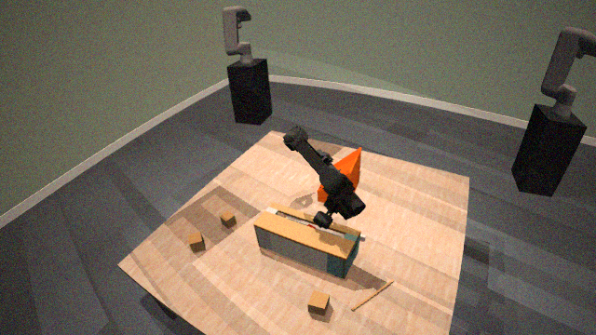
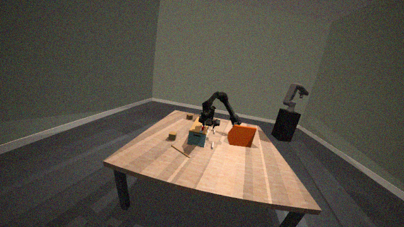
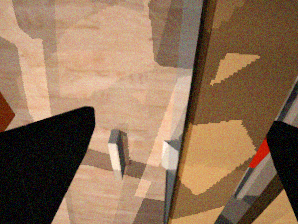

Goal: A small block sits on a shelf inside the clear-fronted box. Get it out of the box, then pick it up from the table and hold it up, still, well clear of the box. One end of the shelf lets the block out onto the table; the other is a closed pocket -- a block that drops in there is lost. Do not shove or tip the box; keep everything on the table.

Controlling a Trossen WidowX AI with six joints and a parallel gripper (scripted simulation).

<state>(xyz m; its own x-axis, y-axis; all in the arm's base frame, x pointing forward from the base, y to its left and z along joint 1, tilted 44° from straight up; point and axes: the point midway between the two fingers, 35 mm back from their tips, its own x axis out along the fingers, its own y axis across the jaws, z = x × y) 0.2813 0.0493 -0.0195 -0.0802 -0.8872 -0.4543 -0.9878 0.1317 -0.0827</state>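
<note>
My gripper tip is now 6 cm above the long box, 5 cm to the left of it and 3 cm short of it. Round my gripper tip: thin stick: 25 cm to the left, 21 cm ahead, 12 cm below; red block: 5 cm to the right, 4 cm ahead, 3 cm below.
</note>
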